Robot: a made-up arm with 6 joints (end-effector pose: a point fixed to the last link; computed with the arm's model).
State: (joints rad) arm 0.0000 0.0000 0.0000 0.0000 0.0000 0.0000
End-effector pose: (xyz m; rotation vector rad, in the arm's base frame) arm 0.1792 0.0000 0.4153 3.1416 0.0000 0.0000
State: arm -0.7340 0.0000 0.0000 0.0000 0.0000 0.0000
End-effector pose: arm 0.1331 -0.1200 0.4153 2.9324 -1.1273 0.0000
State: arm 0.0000 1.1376 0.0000 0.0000 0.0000 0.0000
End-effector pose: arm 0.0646 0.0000 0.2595 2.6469 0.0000 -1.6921
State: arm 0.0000 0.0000 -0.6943 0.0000 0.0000 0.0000
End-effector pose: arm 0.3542 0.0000 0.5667 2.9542 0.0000 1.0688
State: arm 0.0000 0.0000 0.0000 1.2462 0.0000 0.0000
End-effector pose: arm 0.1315 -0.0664 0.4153 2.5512 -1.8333 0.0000
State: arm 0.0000 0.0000 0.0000 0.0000 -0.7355 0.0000
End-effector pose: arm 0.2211 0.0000 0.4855 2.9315 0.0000 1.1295
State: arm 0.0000 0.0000 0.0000 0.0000 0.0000 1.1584
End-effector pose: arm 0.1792 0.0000 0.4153 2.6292 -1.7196 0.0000
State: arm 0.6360 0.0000 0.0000 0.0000 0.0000 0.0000
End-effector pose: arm 0.1442 0.1064 0.4153 2.9841 0.9823 0.0000
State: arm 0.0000 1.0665 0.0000 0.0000 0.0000 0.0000
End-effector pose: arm 0.0764 0.0000 0.2645 2.7054 0.0000 -1.5970
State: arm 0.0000 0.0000 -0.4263 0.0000 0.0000 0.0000
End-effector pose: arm 0.2996 0.0000 0.4941 3.0705 0.0000 0.6646
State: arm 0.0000 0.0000 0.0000 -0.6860 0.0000 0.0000
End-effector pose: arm 0.1633 0.0444 0.4153 2.9586 1.0566 0.0000
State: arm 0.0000 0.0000 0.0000 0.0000 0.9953 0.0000
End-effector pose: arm 0.0722 0.0000 0.3973 2.7605 0.0000 -1.4997
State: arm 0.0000 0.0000 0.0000 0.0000 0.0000 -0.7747
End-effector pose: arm 0.1792 0.0000 0.4153 2.9088 1.1867 0.0000
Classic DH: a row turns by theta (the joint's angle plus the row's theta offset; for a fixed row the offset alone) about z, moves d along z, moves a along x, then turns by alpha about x. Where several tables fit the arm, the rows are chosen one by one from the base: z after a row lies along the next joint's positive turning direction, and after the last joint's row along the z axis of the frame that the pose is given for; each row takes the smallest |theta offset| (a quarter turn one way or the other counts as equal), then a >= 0, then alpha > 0; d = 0 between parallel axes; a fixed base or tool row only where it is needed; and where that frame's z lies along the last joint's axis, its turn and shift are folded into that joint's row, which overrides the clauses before.
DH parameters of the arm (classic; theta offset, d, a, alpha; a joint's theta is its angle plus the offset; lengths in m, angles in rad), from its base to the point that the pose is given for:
joint 1: 0 0.427 0 -1.5708
joint 2: -1.385 0 0.3113 0
joint 3: 1.385 0 0.0516 -1.5708
joint 4: 0 0.2281 0 1.5708
joint 5: 0 0 0.0701 -1.5708
joint 6: 0 0.0895 0 0

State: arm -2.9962 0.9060 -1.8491 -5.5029 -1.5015 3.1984
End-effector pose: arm -0.4834 -0.0039 0.5699 -1.0312 1.0920 2.7216
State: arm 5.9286 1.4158 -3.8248 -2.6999 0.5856 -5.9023
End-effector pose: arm 0.4769 -0.1725 0.7003 0.3049 0.0376 0.3756
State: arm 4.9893 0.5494 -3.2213 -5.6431 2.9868 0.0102
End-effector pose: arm 0.1271 -0.2657 0.7853 -2.6384 0.9420 0.1747
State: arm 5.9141 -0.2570 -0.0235 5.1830 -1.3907 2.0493
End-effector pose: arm 0.1441 0.0404 0.5961 -1.4009 0.8563 -0.4916
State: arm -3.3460 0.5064 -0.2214 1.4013 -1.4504 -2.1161
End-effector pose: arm -0.1924 0.1378 0.4851 -0.7519 1.8973 1.5580
